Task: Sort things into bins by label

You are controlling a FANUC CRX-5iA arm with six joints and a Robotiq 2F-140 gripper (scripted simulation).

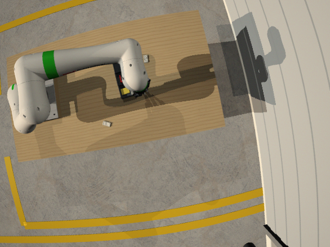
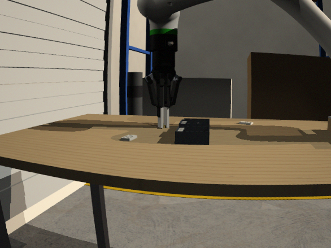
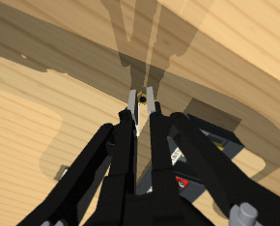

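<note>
My gripper is now 11 cm past the black piece, 13 cm to the right of it and 1 cm above it. Round my hand: yellow pad 12 cm behind, 4 cm to the left, 2 cm below; then nut 3 cm below; then black three-part bin 11 cm behind, 13 cm to the left, 2 cm below.
</note>
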